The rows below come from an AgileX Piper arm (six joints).
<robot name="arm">
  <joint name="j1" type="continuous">
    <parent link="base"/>
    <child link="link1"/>
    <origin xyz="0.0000 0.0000 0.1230" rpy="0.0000 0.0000 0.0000"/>
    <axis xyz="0 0 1"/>
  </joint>
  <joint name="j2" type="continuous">
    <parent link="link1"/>
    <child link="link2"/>
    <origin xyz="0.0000 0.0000 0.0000" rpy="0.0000 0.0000 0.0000"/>
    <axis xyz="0 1 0"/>
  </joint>
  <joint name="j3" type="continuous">
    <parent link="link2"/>
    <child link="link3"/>
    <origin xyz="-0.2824 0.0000 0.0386" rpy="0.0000 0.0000 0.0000"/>
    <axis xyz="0 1 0"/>
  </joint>
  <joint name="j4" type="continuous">
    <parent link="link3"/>
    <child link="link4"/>
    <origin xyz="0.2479 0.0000 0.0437" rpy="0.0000 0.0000 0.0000"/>
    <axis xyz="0.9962 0 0.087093"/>
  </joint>
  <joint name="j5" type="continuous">
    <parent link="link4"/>
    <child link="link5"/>
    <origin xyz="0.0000 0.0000 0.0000" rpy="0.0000 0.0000 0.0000"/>
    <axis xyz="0 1 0"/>
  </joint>
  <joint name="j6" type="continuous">
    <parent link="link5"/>
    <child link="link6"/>
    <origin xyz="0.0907 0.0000 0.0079" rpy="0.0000 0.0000 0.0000"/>
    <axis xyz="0.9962 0 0.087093"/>
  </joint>
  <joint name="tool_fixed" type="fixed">
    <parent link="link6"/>
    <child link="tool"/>
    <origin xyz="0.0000 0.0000 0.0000" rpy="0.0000 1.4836 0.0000"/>
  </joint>
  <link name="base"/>
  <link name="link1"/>
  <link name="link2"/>
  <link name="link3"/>
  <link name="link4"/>
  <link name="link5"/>
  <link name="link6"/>
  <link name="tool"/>
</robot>
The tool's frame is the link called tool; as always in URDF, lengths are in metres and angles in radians. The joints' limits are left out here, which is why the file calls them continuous.
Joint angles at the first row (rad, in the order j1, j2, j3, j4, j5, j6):
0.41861, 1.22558, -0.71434, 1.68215, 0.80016, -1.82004
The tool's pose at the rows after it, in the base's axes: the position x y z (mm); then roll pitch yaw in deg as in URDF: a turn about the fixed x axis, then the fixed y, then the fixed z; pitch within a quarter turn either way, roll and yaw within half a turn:
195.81, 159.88, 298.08, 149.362, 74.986, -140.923
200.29, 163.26, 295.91, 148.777, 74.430, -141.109
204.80, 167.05, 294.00, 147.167, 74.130, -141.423
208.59, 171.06, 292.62, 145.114, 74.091, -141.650
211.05, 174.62, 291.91, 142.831, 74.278, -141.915
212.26, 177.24, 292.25, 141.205, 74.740, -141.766
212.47, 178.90, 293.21, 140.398, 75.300, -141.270
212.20, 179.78, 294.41, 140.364, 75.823, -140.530
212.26, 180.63, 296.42, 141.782, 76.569, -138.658
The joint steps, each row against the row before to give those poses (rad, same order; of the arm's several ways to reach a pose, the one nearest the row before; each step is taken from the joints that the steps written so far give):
0.01073, 0.01814, -0.01269, 0.00135, -0.01680, -0.00011
0.00423, 0.02548, -0.01342, 0.00093, 0.00246, -0.00245
0.00057, 0.02989, -0.01643, 0.00039, 0.02219, -0.00567
0.00028, 0.02943, -0.01730, 0.00009, 0.03207, -0.00756
0.00029, 0.02433, -0.01501, 0.00004, 0.03583, -0.00787
0.00028, 0.01618, -0.01195, 0.00000, 0.03157, -0.00872
0.00063, 0.00829, -0.00803, 0.00002, 0.02274, -0.00801
0.00080, 0.00259, -0.00486, -0.00001, 0.01302, -0.00632
0.00156, 0.00078, -0.00696, 0.00001, 0.00613, -0.00898

